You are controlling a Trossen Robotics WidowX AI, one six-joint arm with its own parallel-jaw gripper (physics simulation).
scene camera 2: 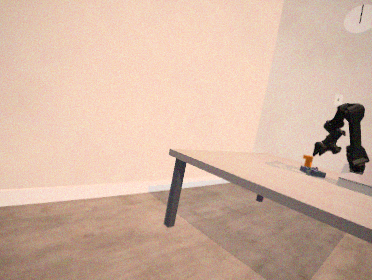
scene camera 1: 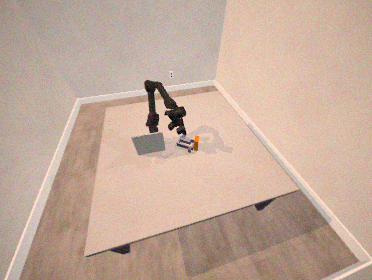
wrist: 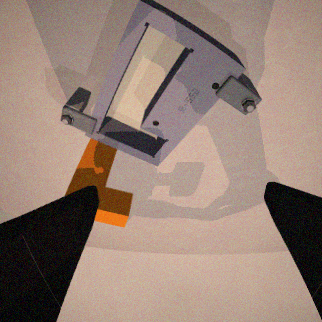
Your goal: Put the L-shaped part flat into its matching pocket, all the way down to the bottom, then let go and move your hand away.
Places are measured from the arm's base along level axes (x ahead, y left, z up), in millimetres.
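Pixels of known places: gripper, fingertip midpoint: point(scene camera 2: 316, 155) point(scene camera 1: 185, 131) point(wrist: 182, 192); arm's base at its link origin: point(scene camera 2: 357, 168) point(scene camera 1: 153, 133).
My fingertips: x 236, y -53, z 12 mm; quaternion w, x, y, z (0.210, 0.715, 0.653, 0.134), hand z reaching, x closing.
Observation:
Ahead of a thing's pixels: the offset from my fingertips to its top centre. "spot": to the spot under its first point.
The orange L-shaped part {18 mm down, 68 mm ahead, 86 mm right} point(scene camera 1: 196, 143) point(scene camera 2: 308, 160) point(wrist: 117, 200) is outside the pocket, at one end of the purple-grey fixture block {80 mm down, 5 mm ahead, 29 mm right} point(scene camera 1: 185, 143) point(scene camera 2: 313, 172) point(wrist: 175, 100). In the scene views it looks tall, standing upright. The block's L-shaped pocket {spot: 123 mm down, 10 mm back, 38 mm right} point(wrist: 142, 75) is empty, with pale surface showing in it. My gripper point(scene camera 1: 183, 134) point(scene camera 2: 315, 154) point(wrist: 182, 192) is open and empty, above the table near the block and the part. In the wrist view the left finger covers a little of the part's lower left side; the right finger is well away from it.
Two small grey brackets with bolts point(wrist: 80, 112) point(wrist: 239, 94) stick out from the block's sides. A grey tilted panel point(scene camera 1: 150, 144) stands near the arm's base, beside the block. All stand on the pale table point(scene camera 1: 175, 200) point(scene camera 2: 270, 194). Shadows of the arm fall around the block.

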